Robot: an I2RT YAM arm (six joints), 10 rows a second.
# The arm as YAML. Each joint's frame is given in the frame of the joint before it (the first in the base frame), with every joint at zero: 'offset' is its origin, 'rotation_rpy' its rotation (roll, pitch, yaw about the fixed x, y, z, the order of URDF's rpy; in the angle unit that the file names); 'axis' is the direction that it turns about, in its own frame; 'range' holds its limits. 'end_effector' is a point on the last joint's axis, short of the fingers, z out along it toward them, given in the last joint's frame.
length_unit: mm
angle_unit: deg
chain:
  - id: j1
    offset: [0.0, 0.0, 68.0]
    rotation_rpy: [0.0, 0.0, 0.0]
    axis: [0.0, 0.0, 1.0]
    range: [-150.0, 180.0]
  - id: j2
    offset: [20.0, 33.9, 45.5]
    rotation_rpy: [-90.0, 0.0, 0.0]
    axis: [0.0, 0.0, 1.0]
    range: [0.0, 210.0]
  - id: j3
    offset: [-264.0, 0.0, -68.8]
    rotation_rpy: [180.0, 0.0, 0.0]
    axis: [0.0, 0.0, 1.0]
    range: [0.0, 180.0]
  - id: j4
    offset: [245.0, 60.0, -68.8]
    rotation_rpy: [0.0, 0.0, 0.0]
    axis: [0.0, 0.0, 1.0]
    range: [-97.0, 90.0]
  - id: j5
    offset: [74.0, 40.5, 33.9]
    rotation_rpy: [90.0, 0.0, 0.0]
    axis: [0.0, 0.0, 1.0]
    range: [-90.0, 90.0]
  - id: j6
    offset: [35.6, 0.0, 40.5]
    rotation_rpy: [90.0, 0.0, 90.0]
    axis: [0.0, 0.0, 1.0]
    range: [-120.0, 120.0]
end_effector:
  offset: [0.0, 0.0, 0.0]
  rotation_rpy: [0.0, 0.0, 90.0]
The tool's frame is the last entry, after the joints.
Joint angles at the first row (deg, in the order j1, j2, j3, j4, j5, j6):
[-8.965, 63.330, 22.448, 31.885, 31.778, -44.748]
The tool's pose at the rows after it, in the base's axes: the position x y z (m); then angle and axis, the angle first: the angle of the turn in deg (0 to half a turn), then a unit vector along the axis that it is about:
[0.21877 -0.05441 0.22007 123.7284 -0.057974 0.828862 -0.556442]
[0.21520 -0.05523 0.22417 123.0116 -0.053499 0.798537 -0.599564]
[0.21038 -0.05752 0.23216 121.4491 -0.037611 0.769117 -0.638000]
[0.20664 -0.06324 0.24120 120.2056 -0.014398 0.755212 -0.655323]
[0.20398 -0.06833 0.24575 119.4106 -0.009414 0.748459 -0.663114]
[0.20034 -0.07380 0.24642 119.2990 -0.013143 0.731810 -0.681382]
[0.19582 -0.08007 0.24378 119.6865 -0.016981 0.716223 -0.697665]
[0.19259 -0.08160 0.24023 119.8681 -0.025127 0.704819 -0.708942]
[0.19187 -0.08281 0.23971 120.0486 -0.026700 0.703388 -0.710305]
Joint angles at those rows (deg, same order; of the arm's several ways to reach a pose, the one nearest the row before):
[-9.032, 62.622, 20.781, 36.799, 33.004, -47.388]
[-9.138, 62.761, 19.195, 44.300, 34.871, -52.096]
[-9.800, 62.327, 18.193, 51.060, 35.895, -55.567]
[-11.497, 61.212, 18.598, 52.715, 35.723, -55.768]
[-13.187, 60.472, 18.809, 53.138, 34.172, -55.844]
[-15.091, 60.762, 17.982, 56.636, 32.435, -57.891]
[-17.330, 61.435, 16.691, 60.412, 30.566, -59.689]
[-18.162, 62.092, 15.352, 63.760, 29.452, -61.368]
[-18.601, 62.142, 15.205, 63.993, 29.041, -61.567]

